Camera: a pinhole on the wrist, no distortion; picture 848 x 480 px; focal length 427.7 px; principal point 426.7 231.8 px. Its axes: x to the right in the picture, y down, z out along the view. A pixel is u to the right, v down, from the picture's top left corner.
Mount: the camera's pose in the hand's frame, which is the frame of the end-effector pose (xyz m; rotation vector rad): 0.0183 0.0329 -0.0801 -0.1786 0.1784 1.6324
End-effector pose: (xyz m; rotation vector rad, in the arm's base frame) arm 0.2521 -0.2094 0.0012 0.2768 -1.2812 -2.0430
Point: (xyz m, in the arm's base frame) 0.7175 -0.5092 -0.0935
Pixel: behind the camera
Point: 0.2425 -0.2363 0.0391
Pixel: 337 167
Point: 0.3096 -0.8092 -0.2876
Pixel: behind the camera
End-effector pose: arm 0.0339 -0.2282 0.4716 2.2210 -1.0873 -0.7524
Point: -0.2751 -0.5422 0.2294
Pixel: 422 120
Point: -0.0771 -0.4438 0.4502
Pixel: 537 31
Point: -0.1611 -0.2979 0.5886
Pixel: 774 411
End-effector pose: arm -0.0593 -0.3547 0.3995 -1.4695 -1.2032 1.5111
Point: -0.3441 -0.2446 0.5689
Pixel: outside the picture
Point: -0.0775 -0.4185 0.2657
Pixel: 684 306
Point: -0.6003 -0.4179 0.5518
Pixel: 157 300
